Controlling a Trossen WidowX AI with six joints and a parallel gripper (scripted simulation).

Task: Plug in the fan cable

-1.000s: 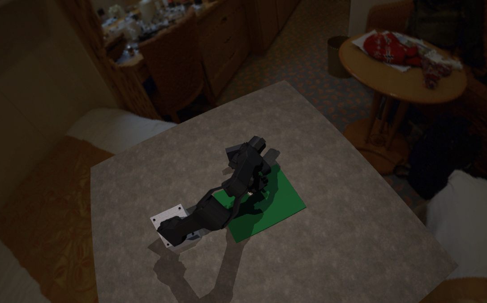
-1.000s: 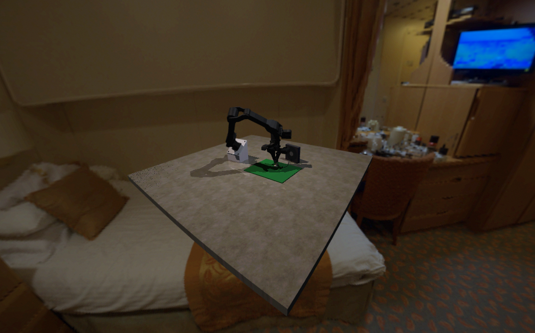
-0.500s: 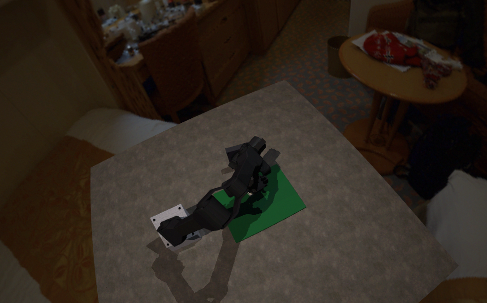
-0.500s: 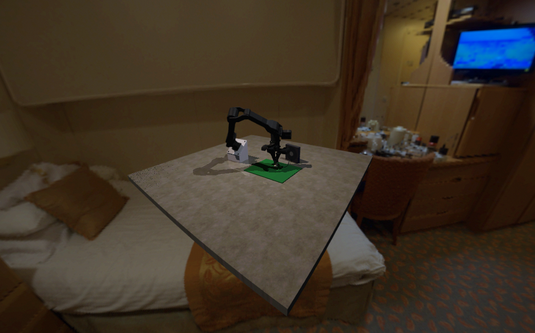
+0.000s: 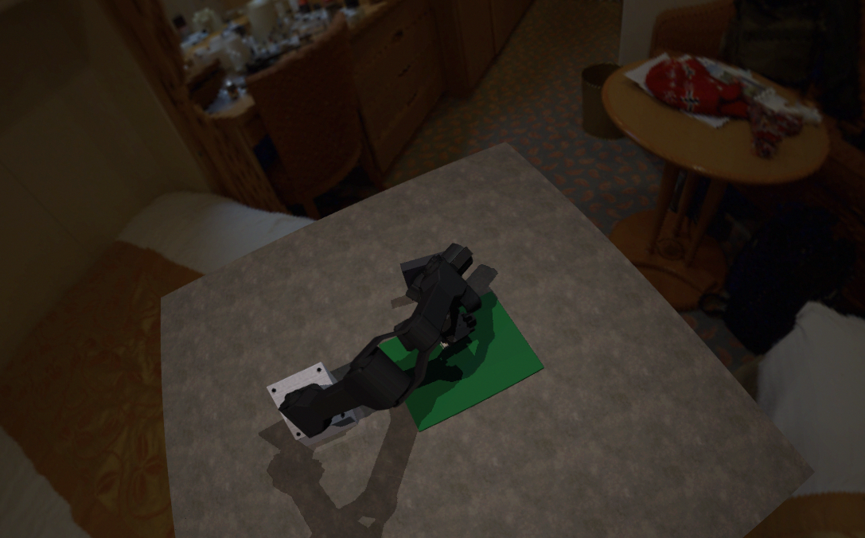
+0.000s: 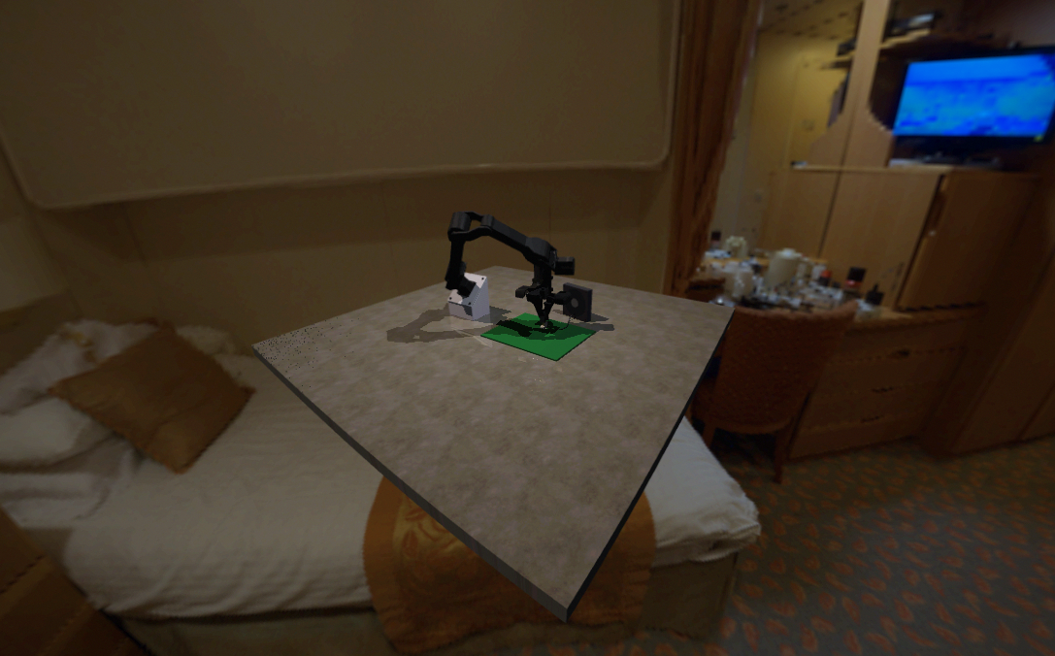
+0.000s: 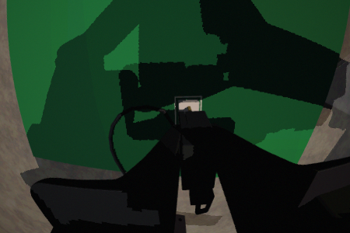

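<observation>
The white four-pin header lies 1 cm to the left of my gripper tip and 4 cm below it. Also, from my gripper tip: black fan 4 cm ahead, 15 cm to the left, 2 cm above; green board 1 cm ahead, 4 cm to the right, 5 cm below; black plug 1 cm to the left, 1 cm above.
</observation>
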